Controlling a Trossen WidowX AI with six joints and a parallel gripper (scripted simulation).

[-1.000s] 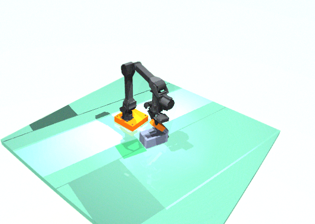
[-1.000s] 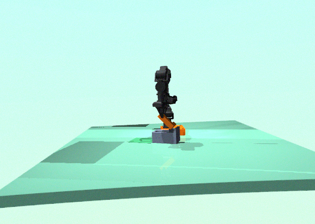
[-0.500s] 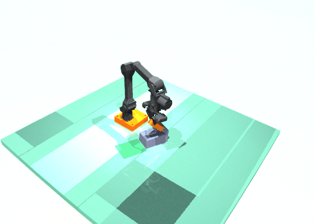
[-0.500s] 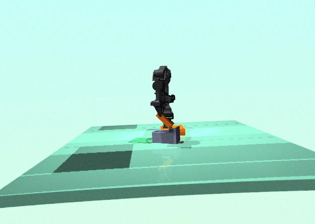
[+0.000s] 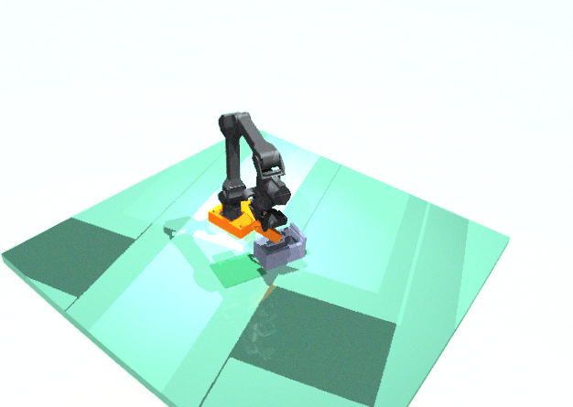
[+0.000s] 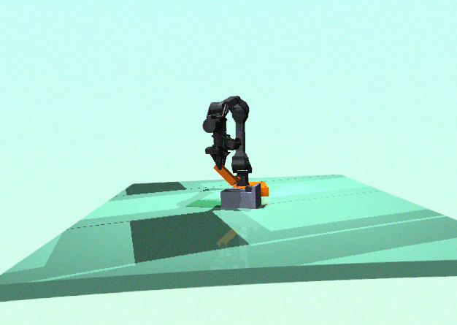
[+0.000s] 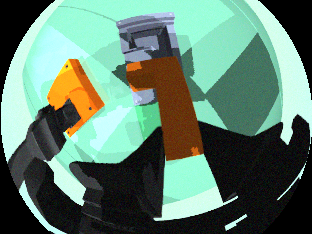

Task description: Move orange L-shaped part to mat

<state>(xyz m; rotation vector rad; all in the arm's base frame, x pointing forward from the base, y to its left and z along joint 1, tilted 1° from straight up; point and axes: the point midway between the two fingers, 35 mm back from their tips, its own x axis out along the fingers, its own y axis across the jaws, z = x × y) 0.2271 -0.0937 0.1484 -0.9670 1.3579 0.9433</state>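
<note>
Now: the green mat 17 cm below my gripper tip, 7 cm to the right of it and 4 cm behind it. From my gripper tip the other things lie so: orange L-shaped part: 3 cm to the left, 3 cm below.
</note>
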